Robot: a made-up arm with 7 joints. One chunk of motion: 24 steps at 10 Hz.
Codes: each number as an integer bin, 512 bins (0 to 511) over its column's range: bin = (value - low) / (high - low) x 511, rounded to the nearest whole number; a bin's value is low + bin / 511 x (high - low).
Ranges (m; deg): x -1.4..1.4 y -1.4..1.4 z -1.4..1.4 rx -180..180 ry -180..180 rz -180..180
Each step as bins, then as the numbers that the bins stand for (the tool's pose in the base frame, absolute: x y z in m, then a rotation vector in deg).
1 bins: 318 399 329 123 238 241
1 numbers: 0.3425 0.7863 0.4027 -93.35 -12.33 -10.22
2 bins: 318 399 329 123 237 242
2 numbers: 0.3425 0.7863 0.4027 -93.35 -13.03 -9.51
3 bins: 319 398 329 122 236 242
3 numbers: 0.3479 0.7808 0.4027 -94.05 -13.74 -9.51
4 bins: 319 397 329 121 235 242
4 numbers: 0.3479 0.7753 0.4027 -94.76 -14.44 -9.51
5 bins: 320 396 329 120 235 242
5 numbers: 0.3534 0.7699 0.4027 -95.46 -14.44 -9.51
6 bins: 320 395 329 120 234 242
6 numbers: 0.3534 0.7644 0.4027 -95.46 -15.15 -9.51
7 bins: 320 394 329 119 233 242
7 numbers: 0.3534 0.7589 0.4027 -96.16 -15.85 -9.51
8 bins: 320 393 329 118 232 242
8 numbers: 0.3534 0.7534 0.4027 -96.87 -16.56 -9.51
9 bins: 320 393 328 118 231 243
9 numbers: 0.3534 0.7534 0.3973 -96.87 -17.26 -8.81
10 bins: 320 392 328 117 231 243
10 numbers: 0.3534 0.7479 0.3973 -97.57 -17.26 -8.81
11 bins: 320 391 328 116 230 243
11 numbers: 0.3534 0.7425 0.3973 -98.28 -17.96 -8.81
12 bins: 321 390 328 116 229 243
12 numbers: 0.3589 0.7370 0.3973 -98.28 -18.67 -8.81
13 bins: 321 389 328 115 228 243
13 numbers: 0.3589 0.7315 0.3973 -98.98 -19.37 -8.81
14 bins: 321 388 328 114 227 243
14 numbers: 0.3589 0.7260 0.3973 -99.69 -20.08 -8.81
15 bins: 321 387 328 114 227 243
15 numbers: 0.3589 0.7205 0.3973 -99.69 -20.08 -8.81
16 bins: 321 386 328 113 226 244
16 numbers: 0.3589 0.7151 0.3973 -100.39 -20.78 -8.10
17 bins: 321 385 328 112 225 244
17 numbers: 0.3589 0.7096 0.3973 -101.10 -21.49 -8.10
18 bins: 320 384 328 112 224 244
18 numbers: 0.3534 0.7041 0.3973 -101.10 -22.19 -8.10
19 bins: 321 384 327 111 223 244
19 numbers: 0.3589 0.7041 0.3918 -101.80 -22.90 -8.10
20 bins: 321 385 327 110 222 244
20 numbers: 0.3589 0.7096 0.3918 -102.50 -23.60 -8.10
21 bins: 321 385 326 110 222 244
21 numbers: 0.3589 0.7096 0.3863 -102.50 -23.60 -8.10
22 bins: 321 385 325 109 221 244
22 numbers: 0.3589 0.7096 0.3808 -103.21 -24.31 -8.10
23 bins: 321 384 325 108 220 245
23 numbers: 0.3589 0.7041 0.3808 -103.91 -25.01 -7.40
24 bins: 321 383 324 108 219 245
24 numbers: 0.3589 0.6986 0.3753 -103.91 -25.71 -7.40
